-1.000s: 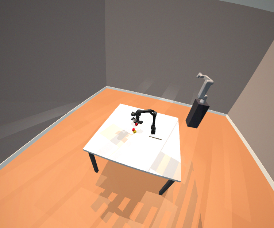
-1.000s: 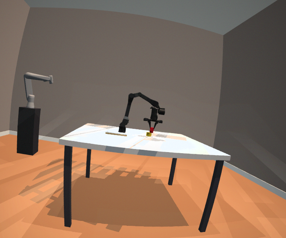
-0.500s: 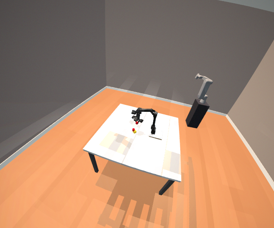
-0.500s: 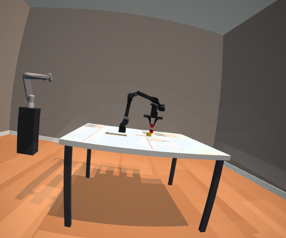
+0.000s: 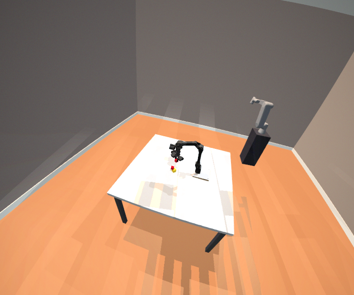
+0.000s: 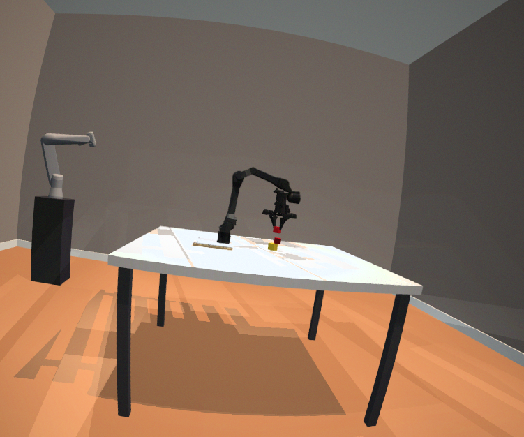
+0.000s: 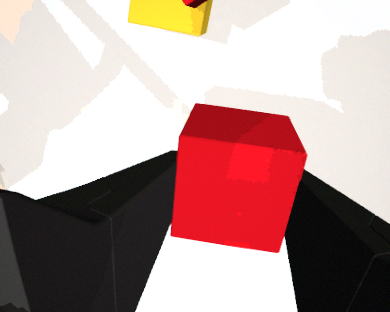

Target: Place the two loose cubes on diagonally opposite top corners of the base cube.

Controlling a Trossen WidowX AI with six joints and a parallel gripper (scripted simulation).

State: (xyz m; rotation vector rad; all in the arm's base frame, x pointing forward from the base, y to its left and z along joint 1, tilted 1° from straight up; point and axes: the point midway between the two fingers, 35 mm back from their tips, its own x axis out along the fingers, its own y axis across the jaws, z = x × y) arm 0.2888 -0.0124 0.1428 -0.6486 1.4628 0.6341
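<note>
Now: gripper tip 11 cm above the yellow base cube, 7 cm to the right of it and 1 cm short of it. The rest, counted from my gripper tip: red cube right at my gripper tip.
</note>
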